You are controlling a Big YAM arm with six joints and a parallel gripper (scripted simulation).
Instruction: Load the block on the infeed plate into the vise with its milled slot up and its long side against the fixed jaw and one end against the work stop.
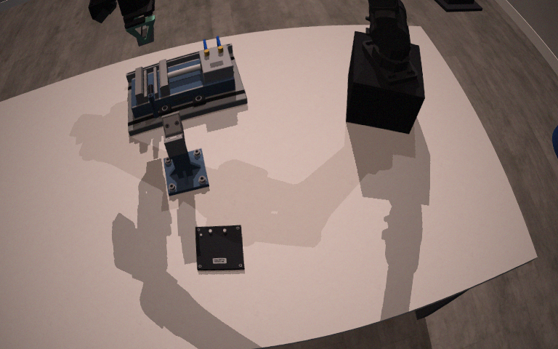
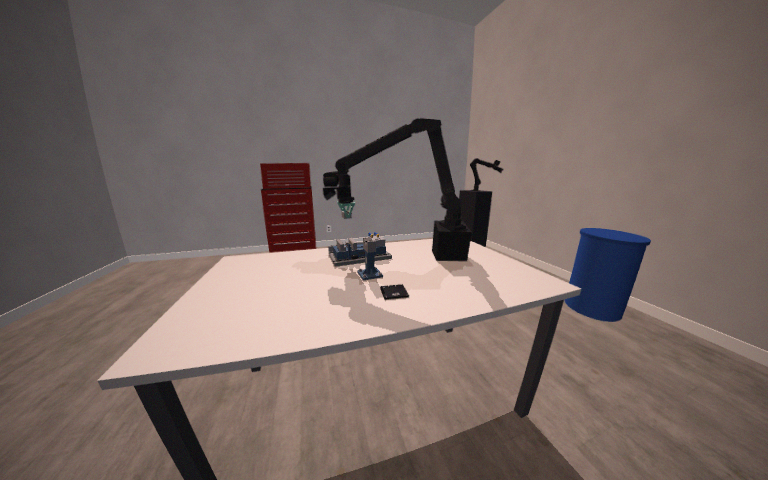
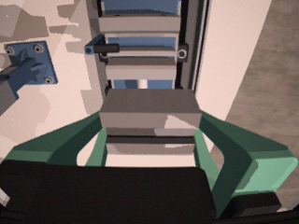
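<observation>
Right now my hand is 10 mm below the part. From my hand the other things lie so: fixed jaw: 40 mm ahead, 10 mm to the left, 150 mm below; moving jaw: 20 mm behind, 20 mm to the left, 150 mm below; dark short rod: 20 mm ahead, 60 mm to the left, 140 mm below.
</observation>
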